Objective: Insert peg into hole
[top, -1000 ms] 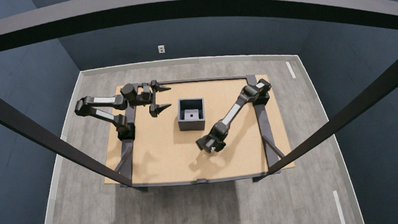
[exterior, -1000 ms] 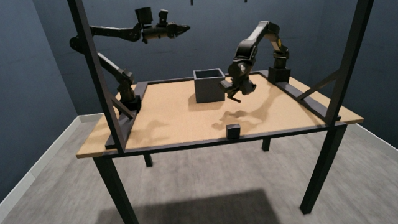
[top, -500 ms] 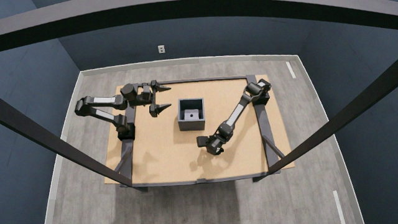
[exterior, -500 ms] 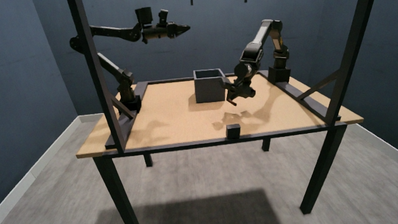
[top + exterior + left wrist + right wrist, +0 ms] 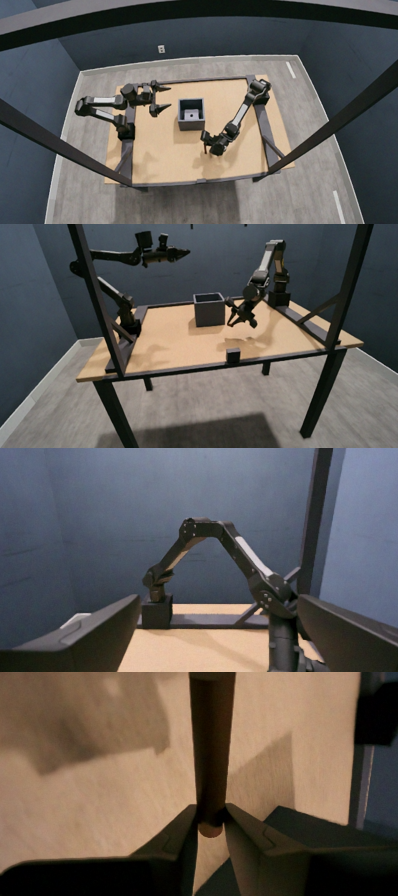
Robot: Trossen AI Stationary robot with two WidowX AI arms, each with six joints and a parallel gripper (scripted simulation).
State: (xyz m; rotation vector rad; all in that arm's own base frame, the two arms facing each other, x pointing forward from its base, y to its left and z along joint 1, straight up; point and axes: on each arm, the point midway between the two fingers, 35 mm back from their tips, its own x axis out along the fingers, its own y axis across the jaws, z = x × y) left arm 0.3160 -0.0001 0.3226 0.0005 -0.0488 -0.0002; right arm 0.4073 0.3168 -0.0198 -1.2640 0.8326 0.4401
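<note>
Now: the dark brown peg 2 cm to the left of my right hand, 2 cm behind it and 1 cm below it. Also, from my right hand: light plate (22 cm ahead, 4 cm to the left, 4 cm below).
</note>
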